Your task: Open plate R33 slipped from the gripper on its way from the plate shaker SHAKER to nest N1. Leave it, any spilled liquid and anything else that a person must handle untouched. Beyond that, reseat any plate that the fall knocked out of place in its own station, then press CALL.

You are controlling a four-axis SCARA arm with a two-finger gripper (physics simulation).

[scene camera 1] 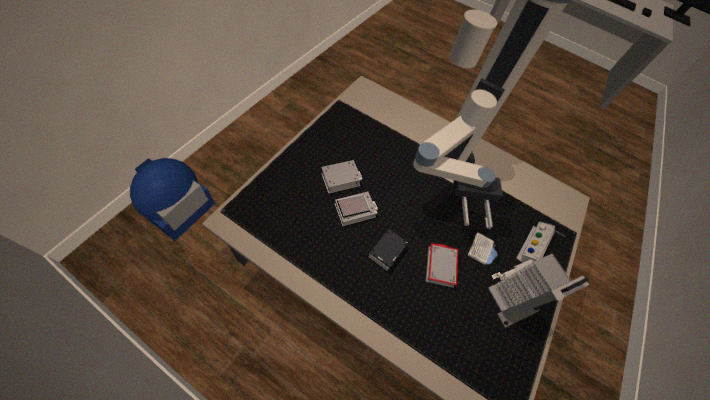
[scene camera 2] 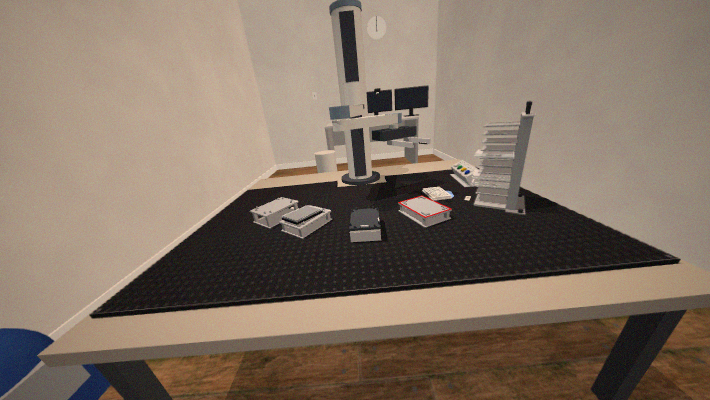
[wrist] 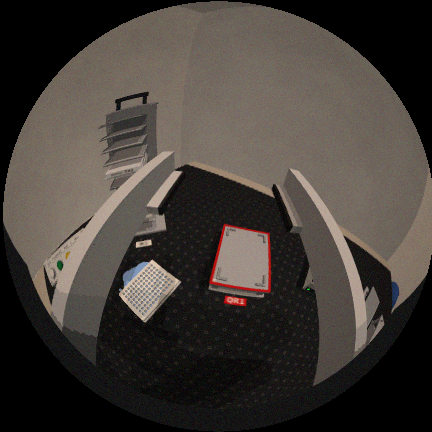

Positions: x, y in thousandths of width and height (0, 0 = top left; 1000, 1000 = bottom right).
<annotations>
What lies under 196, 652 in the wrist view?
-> My gripper.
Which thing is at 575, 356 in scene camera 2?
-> My gripper.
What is my gripper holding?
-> Nothing.
</annotations>
